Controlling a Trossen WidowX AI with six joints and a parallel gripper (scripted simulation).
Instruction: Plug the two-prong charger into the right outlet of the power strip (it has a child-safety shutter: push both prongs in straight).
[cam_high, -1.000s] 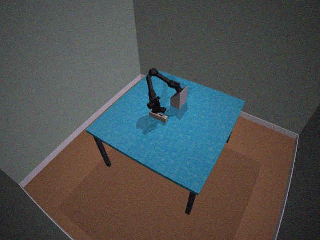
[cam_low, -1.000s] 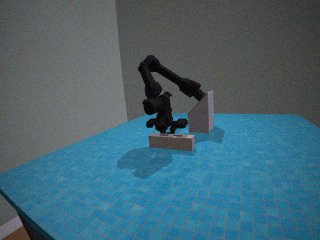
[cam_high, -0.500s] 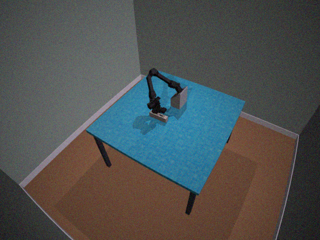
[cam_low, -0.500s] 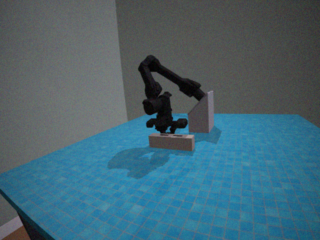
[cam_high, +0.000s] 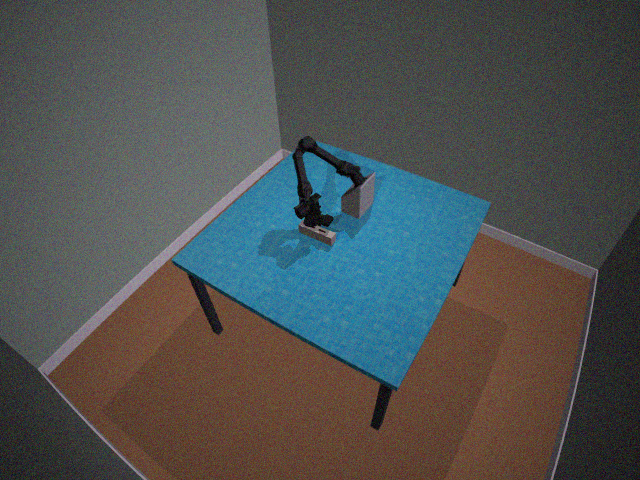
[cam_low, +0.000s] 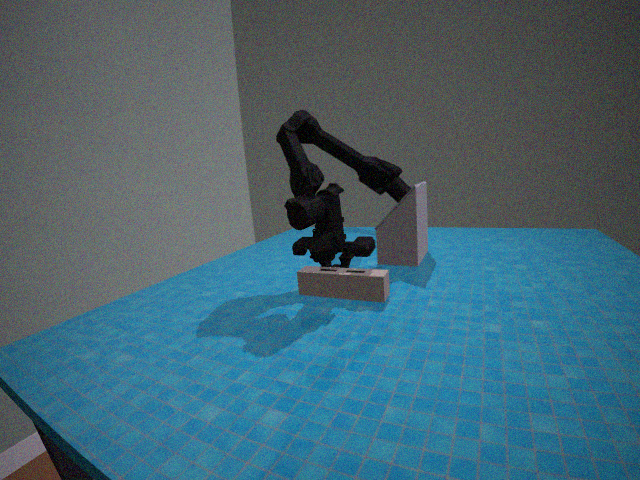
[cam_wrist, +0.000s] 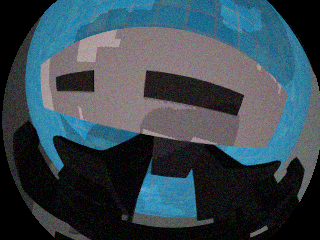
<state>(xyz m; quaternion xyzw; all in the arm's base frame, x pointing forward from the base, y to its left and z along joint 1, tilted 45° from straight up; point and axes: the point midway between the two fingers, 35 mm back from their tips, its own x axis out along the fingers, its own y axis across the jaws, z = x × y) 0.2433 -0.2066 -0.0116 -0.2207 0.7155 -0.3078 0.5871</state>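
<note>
My gripper tip is now 2 cm short of the black two-prong charger and 1 cm below it.
</note>
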